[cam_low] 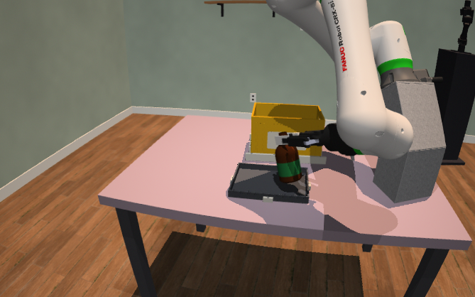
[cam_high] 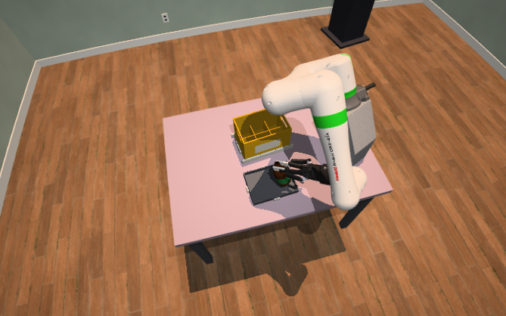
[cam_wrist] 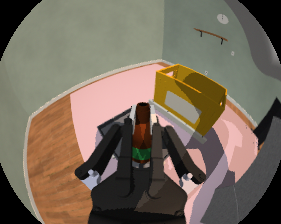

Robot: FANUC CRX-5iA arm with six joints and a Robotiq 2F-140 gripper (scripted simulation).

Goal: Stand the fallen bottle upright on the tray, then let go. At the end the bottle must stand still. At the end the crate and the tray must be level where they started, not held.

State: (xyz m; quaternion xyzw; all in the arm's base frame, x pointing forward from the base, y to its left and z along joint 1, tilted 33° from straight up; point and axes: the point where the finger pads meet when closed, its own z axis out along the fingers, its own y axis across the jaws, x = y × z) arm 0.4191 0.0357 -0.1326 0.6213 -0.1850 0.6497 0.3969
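My hand is 60 mm above the bottle. The rest, counted from my hand: yellow crate 280 mm to the right, 90 mm below, 30 mm behind; tray 160 mm below, 40 mm ahead, 10 mm to the right.
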